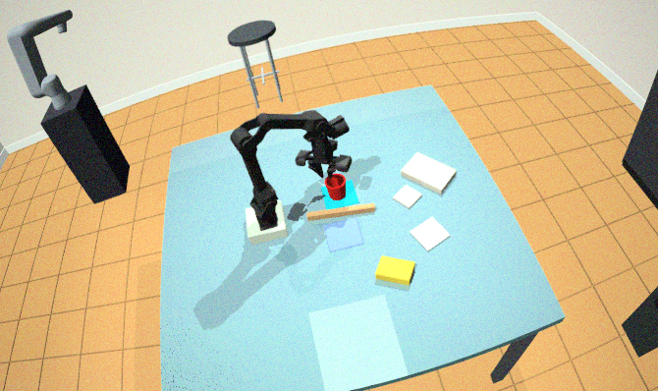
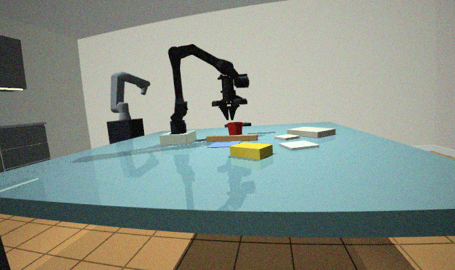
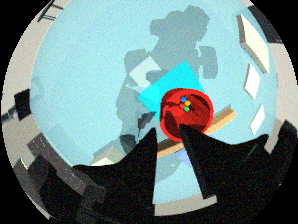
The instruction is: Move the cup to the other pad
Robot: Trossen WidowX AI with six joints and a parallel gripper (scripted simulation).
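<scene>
My gripper tip is now 5 cm above the red cup, 3 cm short of it and 2 cm to the left of it. The rest, counted from my gripper tip: light blue pad 19 cm to the right, 10 cm below; then cyan pad 10 cm below, 3 cm ahead, 2 cm to the right; then wooden bar 11 cm to the right, 8 cm below, 1 cm ahead.
</scene>
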